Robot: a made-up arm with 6 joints. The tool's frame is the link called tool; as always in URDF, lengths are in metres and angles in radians. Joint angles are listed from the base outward.
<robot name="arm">
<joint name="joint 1" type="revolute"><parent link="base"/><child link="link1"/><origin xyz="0.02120 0.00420 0.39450" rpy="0.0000 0.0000 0.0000"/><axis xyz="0 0 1"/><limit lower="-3.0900" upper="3.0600"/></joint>
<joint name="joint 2" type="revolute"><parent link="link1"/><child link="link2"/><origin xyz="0.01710 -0.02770 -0.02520" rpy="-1.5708 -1.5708 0.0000"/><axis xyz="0 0 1"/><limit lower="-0.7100" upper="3.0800"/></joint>
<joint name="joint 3" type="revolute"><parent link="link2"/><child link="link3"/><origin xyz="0.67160 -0.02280 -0.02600" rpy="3.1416 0.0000 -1.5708"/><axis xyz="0 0 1"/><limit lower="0.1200" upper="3.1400"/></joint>
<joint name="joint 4" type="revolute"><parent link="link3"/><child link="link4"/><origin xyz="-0.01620 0.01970 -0.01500" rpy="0.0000 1.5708 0.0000"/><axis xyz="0 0 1"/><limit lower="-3.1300" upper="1.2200"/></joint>
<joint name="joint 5" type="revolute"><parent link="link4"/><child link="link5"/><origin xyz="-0.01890 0.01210 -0.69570" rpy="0.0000 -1.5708 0.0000"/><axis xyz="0 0 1"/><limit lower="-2.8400" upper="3.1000"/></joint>
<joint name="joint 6" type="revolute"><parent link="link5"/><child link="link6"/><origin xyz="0.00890 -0.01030 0.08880" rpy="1.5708 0.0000 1.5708"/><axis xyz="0 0 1"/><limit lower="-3.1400" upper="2.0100"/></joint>
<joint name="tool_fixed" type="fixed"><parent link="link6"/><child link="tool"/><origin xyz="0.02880 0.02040 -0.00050" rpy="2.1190 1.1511 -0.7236"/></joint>
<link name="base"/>
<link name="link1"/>
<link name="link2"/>
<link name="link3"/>
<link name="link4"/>
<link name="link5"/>
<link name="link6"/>
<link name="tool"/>
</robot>
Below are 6 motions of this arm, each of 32 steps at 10 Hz.
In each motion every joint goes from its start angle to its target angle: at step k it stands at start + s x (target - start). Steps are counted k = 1, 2, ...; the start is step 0. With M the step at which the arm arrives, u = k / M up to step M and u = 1 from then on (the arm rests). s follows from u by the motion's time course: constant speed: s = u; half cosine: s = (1 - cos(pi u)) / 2; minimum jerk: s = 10 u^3 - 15 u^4 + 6 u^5.
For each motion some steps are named. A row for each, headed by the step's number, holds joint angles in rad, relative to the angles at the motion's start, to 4 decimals.
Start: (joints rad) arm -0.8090 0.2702 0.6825 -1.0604 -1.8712 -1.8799
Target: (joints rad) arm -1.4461 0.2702 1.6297 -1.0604 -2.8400 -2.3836
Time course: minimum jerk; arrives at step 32
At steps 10, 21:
10: -0.1147 0.0000 0.1705 0.0000 -0.1744 -0.0907
21: -0.4934 0.0000 0.7336 0.0000 -0.7503 -0.3901

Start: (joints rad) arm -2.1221 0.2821 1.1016 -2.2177 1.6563 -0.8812
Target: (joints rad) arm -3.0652 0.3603 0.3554 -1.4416 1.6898 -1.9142
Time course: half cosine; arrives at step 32
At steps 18, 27, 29, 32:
18: -0.5635 0.0467 -0.4459 0.4638 0.0200 -0.6173
27: -0.8874 0.0736 -0.7021 0.7303 0.0315 -0.9720
29: -0.9228 0.0765 -0.7301 0.7594 0.0328 -1.0108
32: -0.9431 0.0782 -0.7462 0.7761 0.0335 -1.0330

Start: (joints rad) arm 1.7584 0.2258 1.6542 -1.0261 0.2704 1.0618
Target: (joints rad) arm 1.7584 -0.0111 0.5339 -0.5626 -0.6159 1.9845
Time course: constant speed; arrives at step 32
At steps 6, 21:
6: 0.0000 -0.0444 -0.2101 0.0869 -0.1662 0.1730
21: 0.0000 -0.1555 -0.7352 0.3042 -0.5816 0.6055

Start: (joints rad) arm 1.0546 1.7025 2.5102 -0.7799 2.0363 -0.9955
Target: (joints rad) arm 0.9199 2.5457 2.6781 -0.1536 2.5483 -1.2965
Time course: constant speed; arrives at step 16
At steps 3, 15, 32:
3: -0.0253 0.1581 0.0315 0.1174 0.0960 -0.0564
15: -0.1263 0.7905 0.1574 0.5872 0.4800 -0.2822
32: -0.1347 0.8432 0.1679 0.6263 0.5120 -0.3010

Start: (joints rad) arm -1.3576 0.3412 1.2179 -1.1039 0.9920 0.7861
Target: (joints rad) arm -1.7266 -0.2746 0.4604 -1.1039 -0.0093 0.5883
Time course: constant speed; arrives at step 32
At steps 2, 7, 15, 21, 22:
2: -0.0231 -0.0385 -0.0473 0.0000 -0.0626 -0.0124
7: -0.0807 -0.1347 -0.1657 0.0000 -0.2190 -0.0433
15: -0.1730 -0.2887 -0.3551 0.0000 -0.4694 -0.0927
21: -0.2422 -0.4041 -0.4971 0.0000 -0.6571 -0.1298
22: -0.2537 -0.4234 -0.5208 0.0000 -0.6884 -0.1360

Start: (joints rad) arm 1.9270 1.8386 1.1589 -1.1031 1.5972 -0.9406
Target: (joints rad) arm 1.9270 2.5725 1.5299 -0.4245 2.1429 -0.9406
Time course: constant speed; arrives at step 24
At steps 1, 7, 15, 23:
1: 0.0000 0.0306 0.0155 0.0283 0.0227 0.0000
7: 0.0000 0.2141 0.1082 0.1979 0.1592 0.0000
15: 0.0000 0.4587 0.2319 0.4241 0.3411 0.0000
23: 0.0000 0.7033 0.3555 0.6503 0.5230 0.0000

